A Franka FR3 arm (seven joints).
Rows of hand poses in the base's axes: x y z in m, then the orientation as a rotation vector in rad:
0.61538, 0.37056, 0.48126, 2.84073, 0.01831, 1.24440
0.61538, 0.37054, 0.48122, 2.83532, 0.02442, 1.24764
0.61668, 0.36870, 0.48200, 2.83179, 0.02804, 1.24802
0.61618, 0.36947, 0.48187, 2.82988, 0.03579, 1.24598
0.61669, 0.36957, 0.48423, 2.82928, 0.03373, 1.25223
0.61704, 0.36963, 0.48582, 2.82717, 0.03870, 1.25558
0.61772, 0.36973, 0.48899, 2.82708, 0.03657, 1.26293
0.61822, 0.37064, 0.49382, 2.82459, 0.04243, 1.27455
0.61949, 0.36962, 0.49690, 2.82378, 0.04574, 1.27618
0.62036, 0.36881, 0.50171, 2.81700, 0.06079, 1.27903
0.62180, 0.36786, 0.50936, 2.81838, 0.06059, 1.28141
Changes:
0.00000, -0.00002, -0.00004, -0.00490, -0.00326, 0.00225
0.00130, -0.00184, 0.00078, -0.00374, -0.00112, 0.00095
-0.00050, 0.00077, -0.00013, -0.00431, 0.00080, 0.00358
0.00051, 0.00010, 0.00236, 0.00233, -0.00386, -0.00034
0.00035, 0.00006, 0.00159, -0.00177, -0.00246, 0.00280
0.00068, 0.00010, 0.00317, 0.00321, -0.00436, 0.00001
0.00050, 0.00091, 0.00483, 0.00082, -0.00738, 0.00467
0.00127, -0.00102, 0.00308, -0.00089, -0.00113, 0.00197
0.00087, -0.00081, 0.00481, -0.00833, -0.00334, 0.00704
0.00144, -0.00095, 0.00765, 0.00211, -0.00099, 0.00081

